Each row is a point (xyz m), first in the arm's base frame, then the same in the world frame.
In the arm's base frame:
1: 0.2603 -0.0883 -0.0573
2: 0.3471 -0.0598 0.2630
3: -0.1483 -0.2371 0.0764
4: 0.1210 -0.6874 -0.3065
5: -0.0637 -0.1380 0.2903
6: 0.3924 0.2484 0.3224
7: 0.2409 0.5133 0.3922
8: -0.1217 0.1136 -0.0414
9: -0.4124 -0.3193 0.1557
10: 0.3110 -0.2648 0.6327
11: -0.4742 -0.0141 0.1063
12: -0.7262 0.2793 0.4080
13: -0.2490 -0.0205 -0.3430
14: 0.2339 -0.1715 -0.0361
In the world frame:
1: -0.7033 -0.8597 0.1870
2: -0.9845 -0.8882 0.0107
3: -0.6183 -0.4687 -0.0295
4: -0.1182 -0.8718 -0.1260
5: -0.8608 -0.4991 -0.0841
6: -1.2270 -0.8672 0.2140
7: -1.4047 -0.6613 0.3690
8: -0.7475 -0.4499 0.3177
9: -0.5664 -0.2146 -0.1541
10: -1.1327 -0.8317 -0.3828
11: -0.6991 -0.1073 0.1110
12: -1.0466 0.2379 0.1377
13: -0.4070 -0.3981 0.3987
14: -0.6628 -0.8457 0.1080

